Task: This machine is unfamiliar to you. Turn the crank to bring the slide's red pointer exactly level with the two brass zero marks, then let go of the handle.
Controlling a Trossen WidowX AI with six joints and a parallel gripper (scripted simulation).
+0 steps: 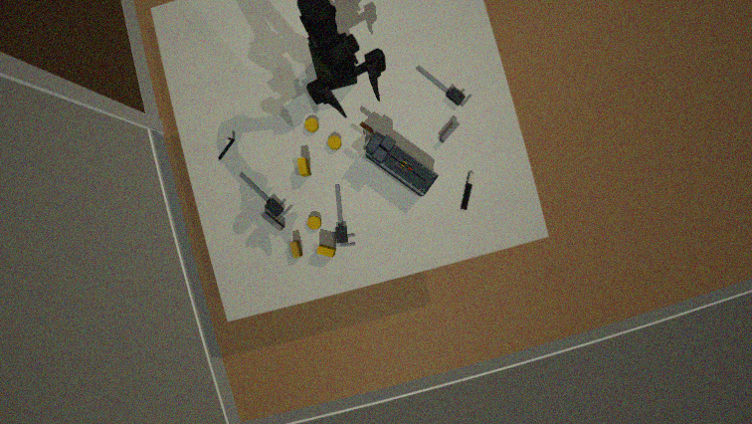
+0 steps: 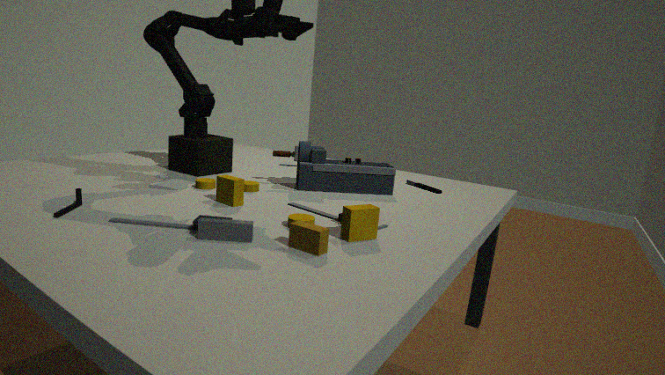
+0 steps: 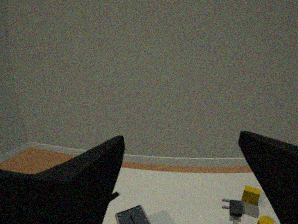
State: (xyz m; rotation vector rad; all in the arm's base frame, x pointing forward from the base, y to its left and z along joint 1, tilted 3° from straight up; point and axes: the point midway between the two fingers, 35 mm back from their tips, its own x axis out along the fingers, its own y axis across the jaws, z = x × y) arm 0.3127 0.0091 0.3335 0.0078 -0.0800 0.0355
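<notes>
Now: gripper tip 140 mm short of the slide, 100 mm to the right of it and 350 mm above it. Also, from my gripper tip: black l-shaped key (240 mm behind, 480 mm to the right, 420 mm below); then black bar (290 mm ahead, 290 mm to the left, 430 mm below); then brown crank handle (60 mm behind, 20 mm to the left, 350 mm below).
</notes>
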